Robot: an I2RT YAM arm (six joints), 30 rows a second.
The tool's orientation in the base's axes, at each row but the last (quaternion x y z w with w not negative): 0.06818, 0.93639, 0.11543, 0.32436; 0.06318, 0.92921, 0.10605, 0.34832; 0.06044, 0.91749, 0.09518, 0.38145; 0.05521, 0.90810, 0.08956, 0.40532; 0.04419, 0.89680, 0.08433, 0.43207
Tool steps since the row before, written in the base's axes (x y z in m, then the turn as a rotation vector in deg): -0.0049, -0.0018, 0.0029, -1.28, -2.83, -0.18; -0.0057, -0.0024, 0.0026, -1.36, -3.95, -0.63; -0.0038, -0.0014, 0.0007, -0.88, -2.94, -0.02; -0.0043, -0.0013, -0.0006, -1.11, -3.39, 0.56; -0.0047, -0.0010, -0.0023, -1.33, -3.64, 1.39
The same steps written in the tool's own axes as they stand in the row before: 0.0017, -0.0012, -0.0056, 0.53, -2.84, -1.15; 0.0022, -0.0019, -0.0060, 0.66, -4.04, -1.04; 0.0019, -0.0014, -0.0034, 0.09, -2.90, -0.99; 0.0031, -0.0015, -0.0030, -0.25, -3.23, -1.59; 0.0045, -0.0014, -0.0024, -0.79, -3.32, -2.30
